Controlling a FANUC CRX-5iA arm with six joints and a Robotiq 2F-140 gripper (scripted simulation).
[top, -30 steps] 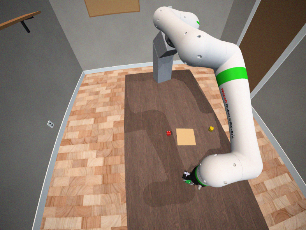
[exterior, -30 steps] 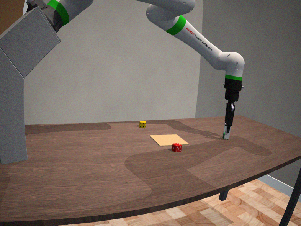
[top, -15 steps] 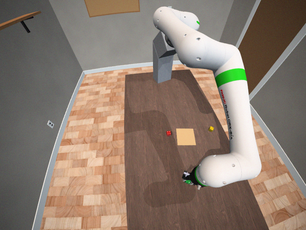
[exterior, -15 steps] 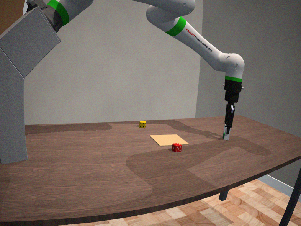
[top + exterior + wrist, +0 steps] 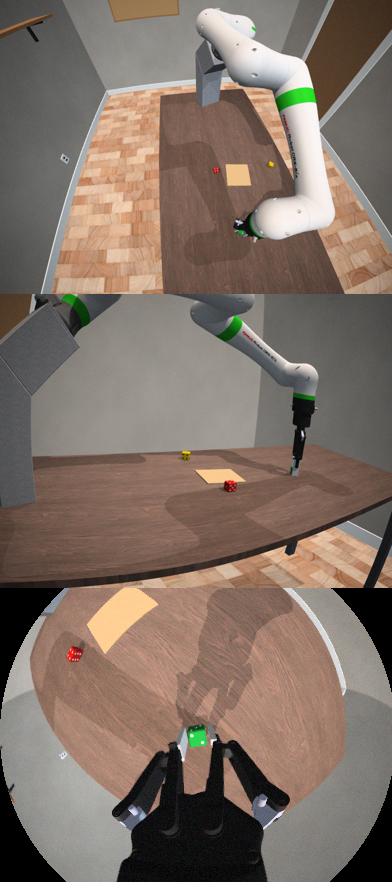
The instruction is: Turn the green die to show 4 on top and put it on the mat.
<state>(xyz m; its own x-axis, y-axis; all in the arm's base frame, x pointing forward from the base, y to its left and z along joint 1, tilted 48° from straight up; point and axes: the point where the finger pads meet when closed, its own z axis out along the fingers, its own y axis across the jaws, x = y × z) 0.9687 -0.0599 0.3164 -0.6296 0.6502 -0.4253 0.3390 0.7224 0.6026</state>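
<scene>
Right now my hand is 20 mm above the green die. Round my hand: tan mat (320 mm behind, 30 mm to the left, 30 mm below); yellow die (370 mm behind, 250 mm to the left, 20 mm below); red die (340 mm behind, 100 mm to the right, 20 mm below).
</scene>
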